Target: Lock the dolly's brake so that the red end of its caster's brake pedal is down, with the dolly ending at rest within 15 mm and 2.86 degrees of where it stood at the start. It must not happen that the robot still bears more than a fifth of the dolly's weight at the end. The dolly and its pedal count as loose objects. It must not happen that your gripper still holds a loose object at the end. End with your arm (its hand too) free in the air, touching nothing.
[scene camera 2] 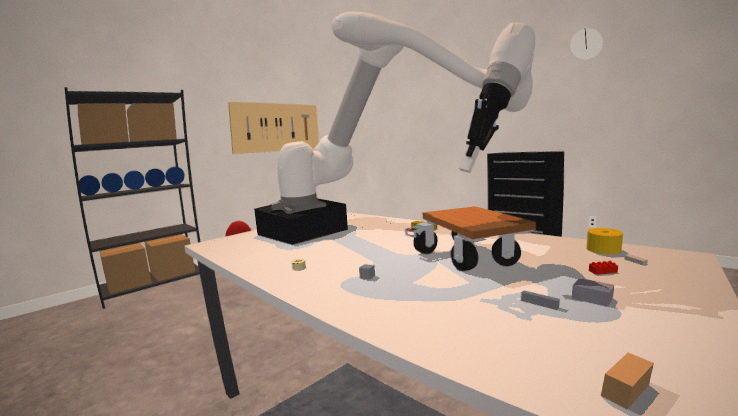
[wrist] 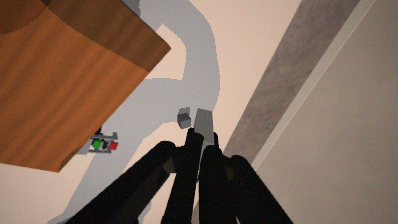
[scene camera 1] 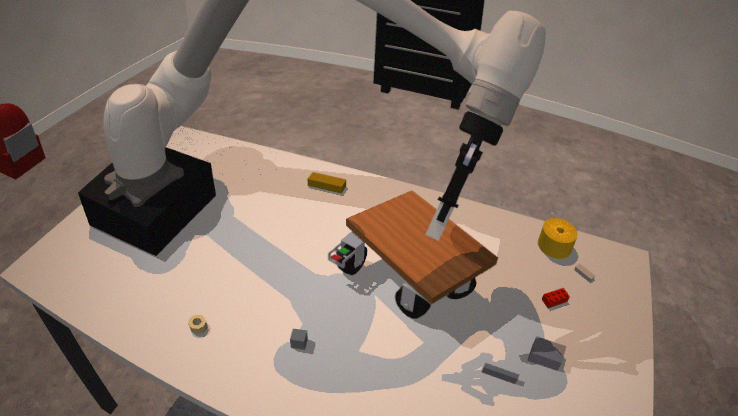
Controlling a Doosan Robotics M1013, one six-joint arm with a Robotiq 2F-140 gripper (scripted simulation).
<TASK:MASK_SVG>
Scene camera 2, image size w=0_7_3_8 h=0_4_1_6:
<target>my gripper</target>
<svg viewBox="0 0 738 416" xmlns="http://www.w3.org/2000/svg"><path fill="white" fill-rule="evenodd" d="M501 84L485 84L479 99L475 100L475 109L467 137L470 141L466 141L468 147L459 166L461 171L471 173L480 149L485 149L493 134L499 128L499 125L496 125L499 111L507 107L511 98L510 91Z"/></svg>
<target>yellow cylinder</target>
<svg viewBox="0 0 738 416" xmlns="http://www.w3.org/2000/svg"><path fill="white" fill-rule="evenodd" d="M588 230L587 250L607 255L621 253L623 232L609 228L592 228Z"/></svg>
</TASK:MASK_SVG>
